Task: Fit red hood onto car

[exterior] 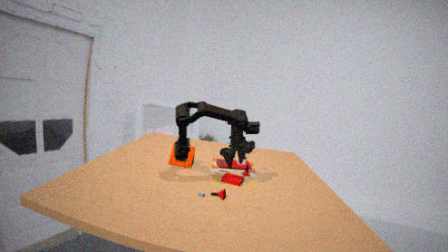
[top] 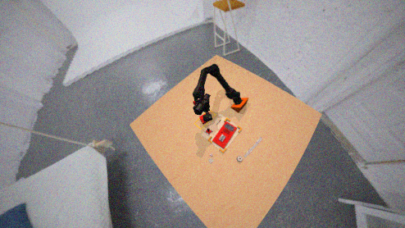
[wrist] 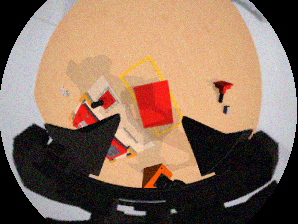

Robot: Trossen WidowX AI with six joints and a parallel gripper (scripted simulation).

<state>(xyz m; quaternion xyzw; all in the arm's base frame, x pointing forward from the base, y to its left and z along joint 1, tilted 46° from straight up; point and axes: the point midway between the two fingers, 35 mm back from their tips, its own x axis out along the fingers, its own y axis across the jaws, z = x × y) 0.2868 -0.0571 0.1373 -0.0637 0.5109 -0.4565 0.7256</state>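
Right now my gripper tip is 10 mm to the left of the red hood and 70 mm above it. Round my gripper tip: pale strip 50 mm behind, 440 mm to the left, 80 mm below.
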